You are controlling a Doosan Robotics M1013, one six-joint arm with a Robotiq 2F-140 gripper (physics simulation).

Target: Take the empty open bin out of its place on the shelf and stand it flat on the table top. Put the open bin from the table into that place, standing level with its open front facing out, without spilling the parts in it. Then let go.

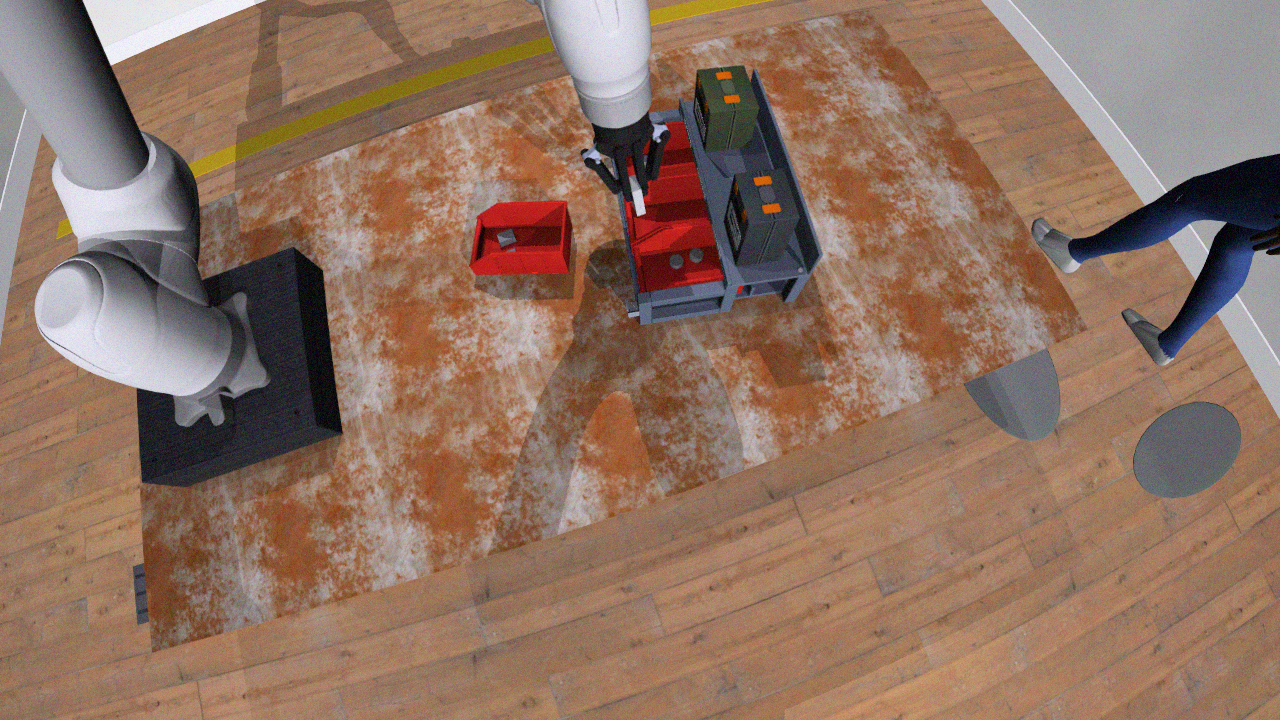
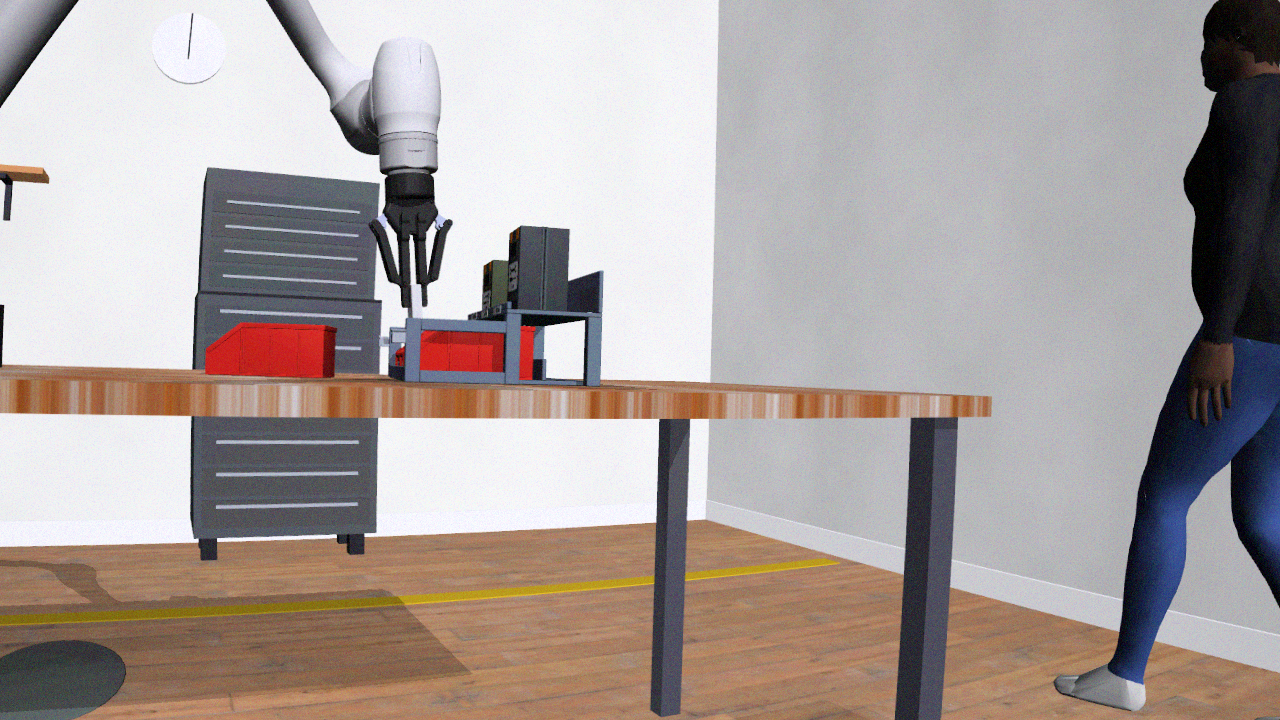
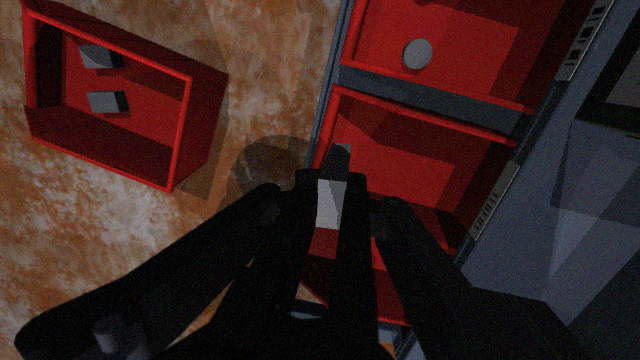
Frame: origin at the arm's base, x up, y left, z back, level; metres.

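Seen in the pictures: gripper, between the fingertips: point(image 1: 638, 207) point(image 3: 340, 161); arm's base, origin of its link: point(image 1: 216, 358).
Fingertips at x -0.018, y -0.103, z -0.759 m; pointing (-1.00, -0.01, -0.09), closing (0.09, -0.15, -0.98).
Note:
Offsets run from my fingertips to a thing's middle. "spot": to the spot under its first point. Level surfaces: height alone.
My gripper point(image 1: 638, 207) point(image 2: 414, 304) point(image 3: 340, 161) is shut with nothing between its fingers. It points down, its tips above the front edge of the middle shelf bin. That middle bin @[spot: dy +0.020, dx -0.054, dz -0.085 m] point(image 1: 675, 198) point(image 3: 405, 160) is red and looks empty; the fingers hide part of it. It sits in the lower level of the grey shelf @[spot: dy -0.178, dx -0.057, dz +0.010 m] point(image 1: 684, 309) point(image 2: 512, 349). The other red open bin @[spot: dy +0.007, dx -0.028, dz +0.190 m] point(image 1: 537, 261) point(image 2: 281, 351) point(image 3: 207, 125) stands level on the table top @[dx -0.073 m] point(image 1: 411, 501), apart from the shelf. Two grey blocks lie in it, one grey block @[dy +0.061, dx -0.063, dz +0.230 m] point(image 3: 103, 102) beside another grey block @[dy +0.102, dx -0.063, dz +0.219 m] point(image 3: 96, 57).
A neighbouring red bin point(image 1: 673, 279) point(image 3: 470, 45) holds round grey parts. Another red bin @[spot: dy +0.133, dx -0.044, dz -0.129 m] point(image 1: 666, 143) sits on the other side. A green case @[dy +0.061, dx +0.076, dz -0.197 m] point(image 1: 738, 116) and a dark grey case @[spot: dy -0.195, dx +0.132, dz -0.101 m] point(image 1: 769, 228) point(image 2: 546, 268) stand on the upper deck. A person point(image 1: 1199, 232) point(image 2: 1244, 223) is near the table.

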